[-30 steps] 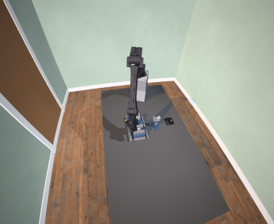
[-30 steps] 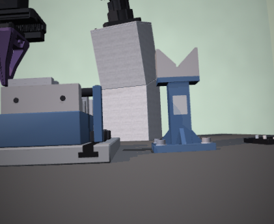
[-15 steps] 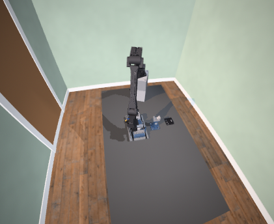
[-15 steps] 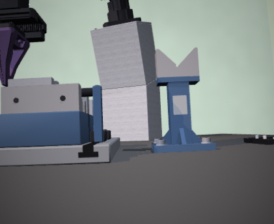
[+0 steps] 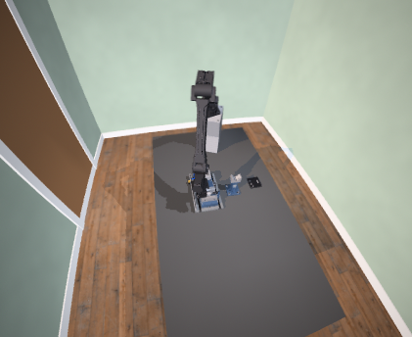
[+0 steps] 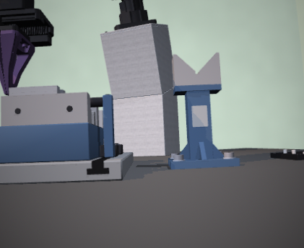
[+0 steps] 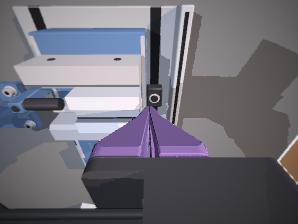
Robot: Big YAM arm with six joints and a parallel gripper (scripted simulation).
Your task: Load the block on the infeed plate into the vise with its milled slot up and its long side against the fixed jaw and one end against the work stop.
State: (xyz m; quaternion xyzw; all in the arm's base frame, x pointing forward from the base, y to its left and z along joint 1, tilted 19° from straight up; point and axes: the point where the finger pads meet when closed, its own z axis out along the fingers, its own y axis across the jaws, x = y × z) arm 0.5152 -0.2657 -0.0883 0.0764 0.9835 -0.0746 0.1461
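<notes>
Right now my hand is 1 cm short of the part, 4 cm to the right of it and 1 cm above it. Round my hand: dark work stop rod (2 cm ahead, 10 cm to the left, 2 cm below); moving jaw (2 cm behind, 6 cm to the left, 3 cm below); fixed jaw (4 cm ahead, 5 cm to the left, 3 cm below).
</notes>
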